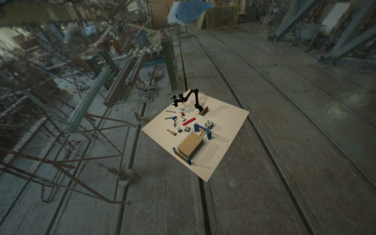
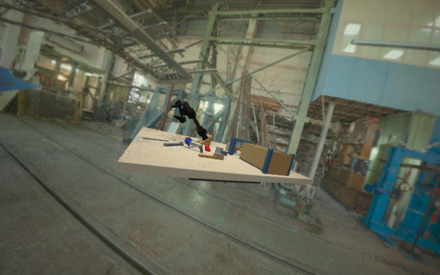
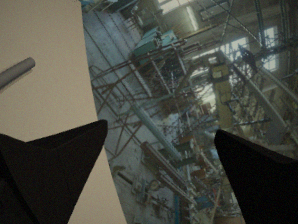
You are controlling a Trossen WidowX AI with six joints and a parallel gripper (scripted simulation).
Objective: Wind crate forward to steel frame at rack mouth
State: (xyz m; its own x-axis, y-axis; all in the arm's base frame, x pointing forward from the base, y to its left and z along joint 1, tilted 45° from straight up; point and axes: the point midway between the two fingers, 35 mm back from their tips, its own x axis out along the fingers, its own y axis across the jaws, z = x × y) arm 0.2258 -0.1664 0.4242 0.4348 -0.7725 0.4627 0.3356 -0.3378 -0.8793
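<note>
My gripper tip is now 23 cm to the right of the winch handle, 23 cm above it and 2 cm short of it. From my gripper tip the other things lie so: red knob 22 cm below, 19 cm to the left, 1 cm behind; then red bar 37 cm to the left, 24 cm below, 4 cm ahead; then grey rod 24 cm below, 7 cm to the right, 2 cm ahead.
</note>
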